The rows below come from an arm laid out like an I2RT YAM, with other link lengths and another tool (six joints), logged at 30 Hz.
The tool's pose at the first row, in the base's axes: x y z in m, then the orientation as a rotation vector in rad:
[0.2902, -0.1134, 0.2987, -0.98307, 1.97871, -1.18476]
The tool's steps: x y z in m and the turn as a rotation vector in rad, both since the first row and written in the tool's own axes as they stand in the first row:
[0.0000, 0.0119, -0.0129, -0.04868, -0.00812, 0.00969]
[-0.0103, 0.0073, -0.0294, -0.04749, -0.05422, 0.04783]
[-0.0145, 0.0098, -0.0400, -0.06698, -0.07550, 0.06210]
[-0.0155, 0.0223, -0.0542, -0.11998, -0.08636, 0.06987]
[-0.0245, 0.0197, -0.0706, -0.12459, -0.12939, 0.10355]
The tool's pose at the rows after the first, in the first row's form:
[0.2765, -0.1039, 0.2931, -0.99997, 2.01226, -1.13045]
[0.2700, -0.0895, 0.3053, -0.97595, 1.98473, -1.07870]
[0.2630, -0.0805, 0.3078, -0.97812, 1.98578, -1.03887]
[0.2487, -0.0694, 0.3024, -0.99904, 2.01740, -0.97921]
[0.2410, -0.0554, 0.3125, -0.98067, 1.99355, -0.92798]

